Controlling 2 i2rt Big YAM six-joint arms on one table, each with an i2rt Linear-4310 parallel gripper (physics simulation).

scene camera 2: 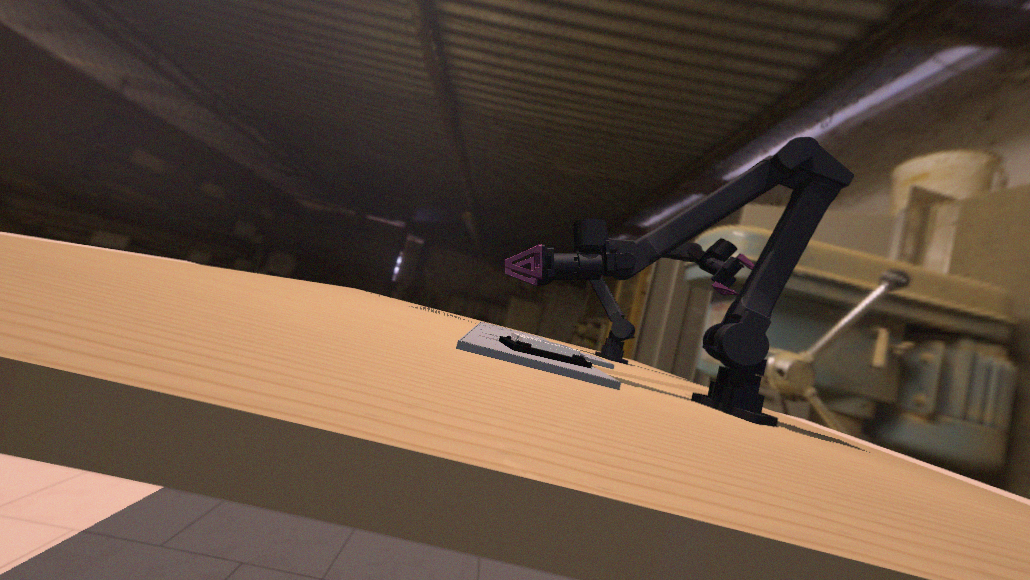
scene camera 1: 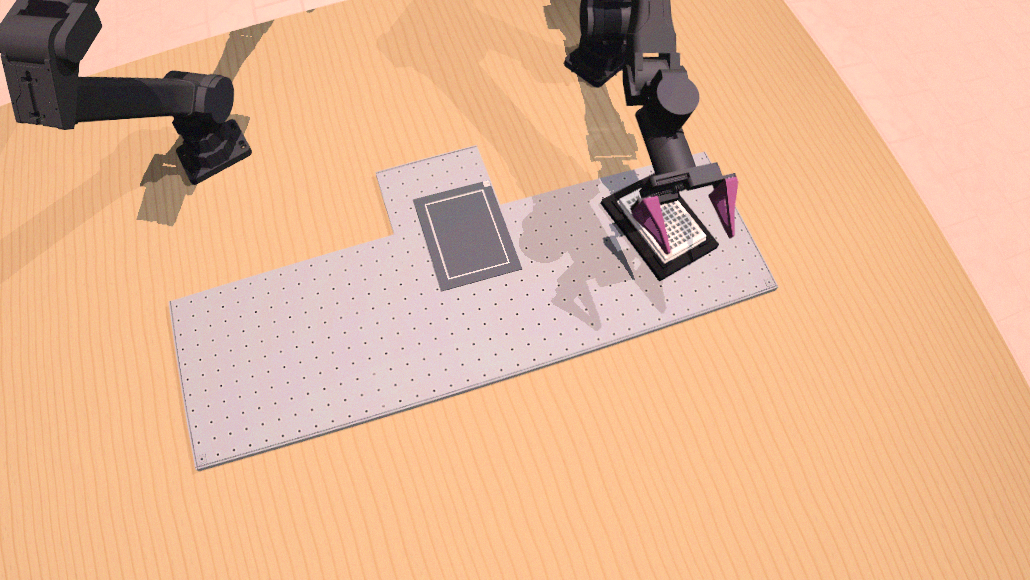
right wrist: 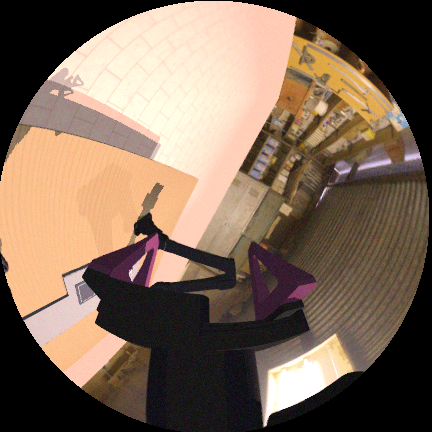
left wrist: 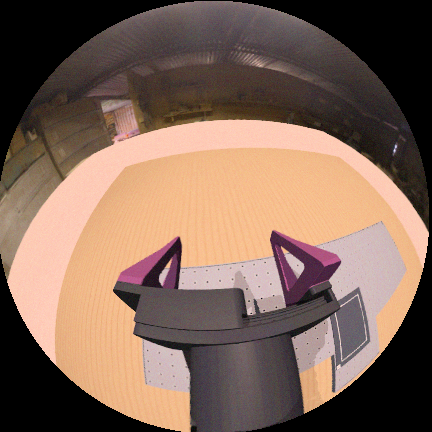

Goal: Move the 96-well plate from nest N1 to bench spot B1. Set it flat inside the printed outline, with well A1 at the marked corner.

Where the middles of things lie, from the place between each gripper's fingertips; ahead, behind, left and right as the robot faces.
The white well plate [scene camera 1: 683, 233] lies 120 mm behind my left hand, 30 mm to the left of it and 140 mm below it. The rest, counted from my left hand: dark rectangle with white outline [scene camera 1: 468, 241]: 190 mm behind, 270 mm to the right, 160 mm below.
Now: the dark rectangle with white outline 58 cm ahead of my right hand, 8 cm to the left of it and 36 cm below it. Round my right hand: white well plate (65 cm ahead, 38 cm to the left, 34 cm below).
